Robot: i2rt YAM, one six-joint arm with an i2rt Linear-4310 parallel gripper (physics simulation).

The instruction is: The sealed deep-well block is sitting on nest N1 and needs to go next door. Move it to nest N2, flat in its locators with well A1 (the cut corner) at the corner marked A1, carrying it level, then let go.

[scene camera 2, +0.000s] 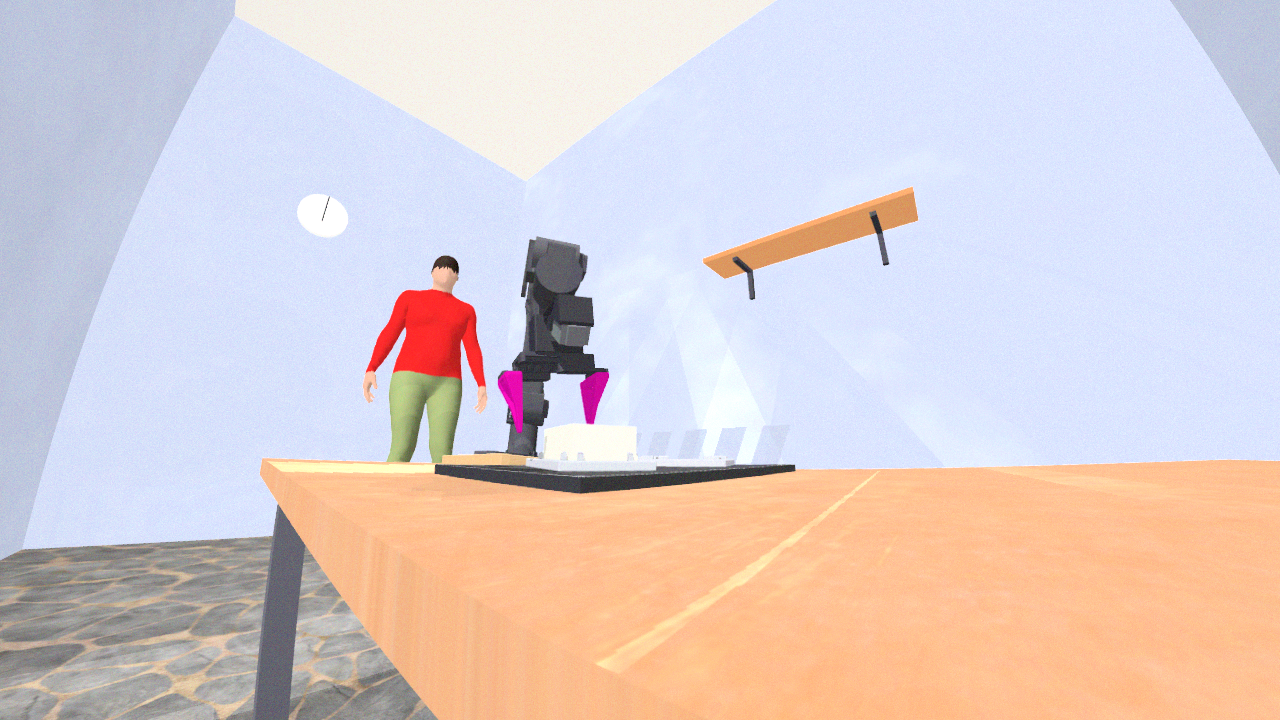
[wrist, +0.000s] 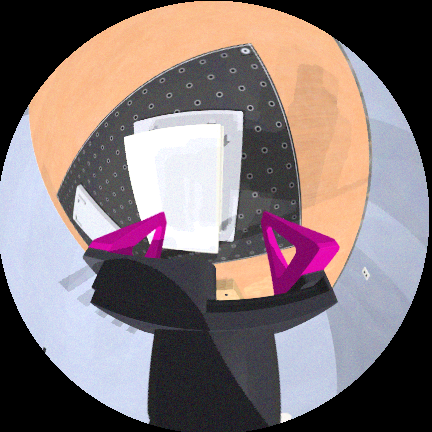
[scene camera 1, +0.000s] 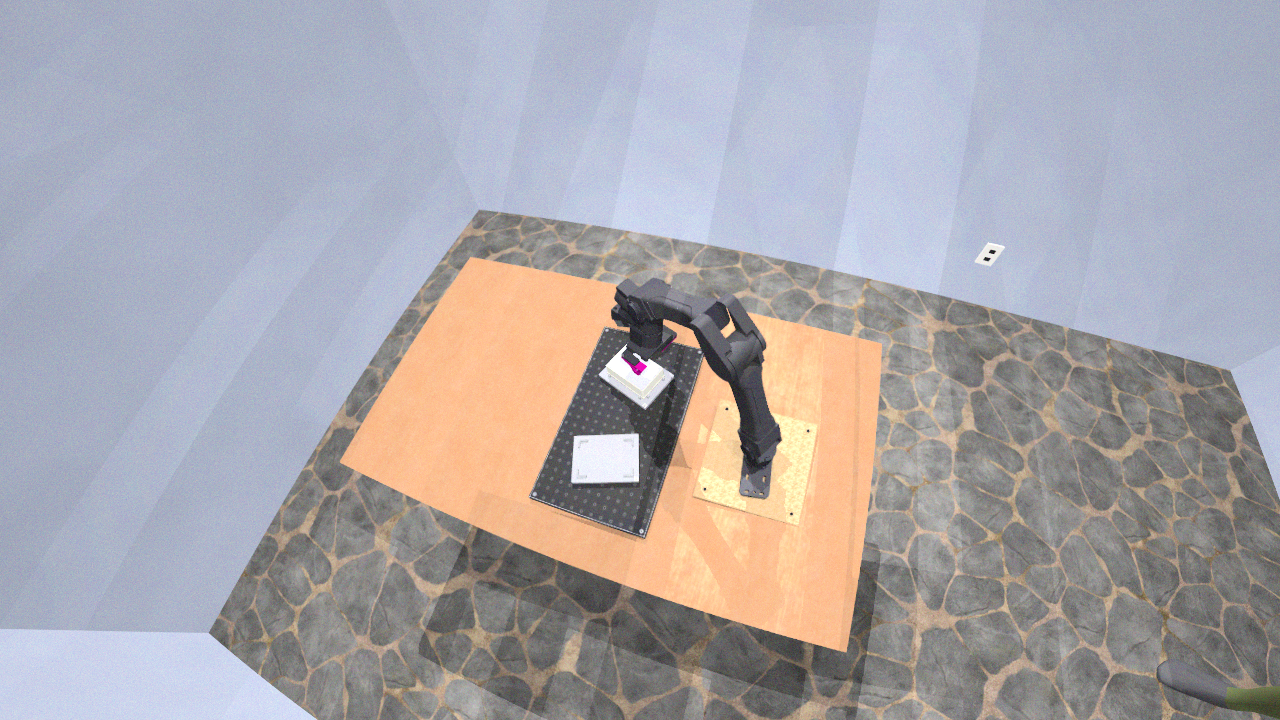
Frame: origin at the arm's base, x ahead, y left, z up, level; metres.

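Where they show: gripper, fingertip midpoint: point(scene camera 2: 556, 430) point(wrist: 213, 216) point(scene camera 1: 648, 361); arm's base, origin of the base link: point(scene camera 2: 520, 460) point(scene camera 1: 757, 456).
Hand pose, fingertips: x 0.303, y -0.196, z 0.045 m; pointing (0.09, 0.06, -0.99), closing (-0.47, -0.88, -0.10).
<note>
Each offset is from my fingertips to the centre of the thing. Level surfaces: height alone.
The sealed deep-well block {0.033 m ahead, 0.024 m left, 0.016 m down} point(scene camera 1: 637, 383) point(scene camera 2: 590, 441) point(wrist: 187, 175), a white box, sits level on a pale nest plate, N1 {0.033 m ahead, 0.023 m left, 0.038 m down} point(scene camera 1: 651, 400) point(scene camera 2: 590, 465) point(wrist: 233, 150). The other plate, N2 {0.060 m ahead, 0.261 m left, 0.040 m down} point(scene camera 1: 605, 458) point(scene camera 2: 698, 462) point(wrist: 92, 212), bears no block. My gripper point(scene camera 2: 555, 427) point(wrist: 213, 216) is open and empty, its magenta fingers wide apart. In scene camera 2 one fingertip is left of the block and the other is just above its top. In the wrist view the left finger overlaps the block and the right one is beside it. I cannot make out the cut corner or A1 mark.
Both nests stand on a black perforated board point(scene camera 1: 586, 407) point(scene camera 2: 716, 474) point(wrist: 200, 80) on the wooden table {0.062 m down} point(scene camera 1: 429, 376) point(scene camera 2: 850, 573) point(wrist: 150, 55). The arm's base stands on a light wooden plate point(scene camera 1: 716, 474). A person point(scene camera 2: 435, 331) stands behind the table.
</note>
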